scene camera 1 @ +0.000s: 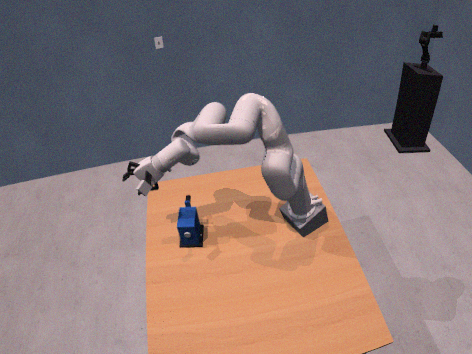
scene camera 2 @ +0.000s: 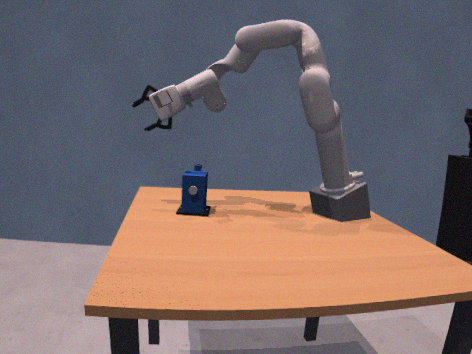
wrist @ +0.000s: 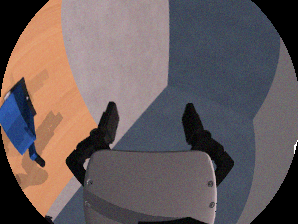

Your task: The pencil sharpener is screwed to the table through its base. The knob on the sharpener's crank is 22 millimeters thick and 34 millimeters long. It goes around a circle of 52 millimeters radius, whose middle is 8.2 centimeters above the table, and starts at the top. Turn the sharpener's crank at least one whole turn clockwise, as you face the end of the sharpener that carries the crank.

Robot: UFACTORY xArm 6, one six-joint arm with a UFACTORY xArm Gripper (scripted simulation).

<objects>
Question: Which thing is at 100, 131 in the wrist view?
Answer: The gripper.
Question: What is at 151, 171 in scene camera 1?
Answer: The gripper.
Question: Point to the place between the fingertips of the gripper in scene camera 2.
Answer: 138, 118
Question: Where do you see a blue pencil sharpener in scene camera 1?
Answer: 188, 225
</objects>
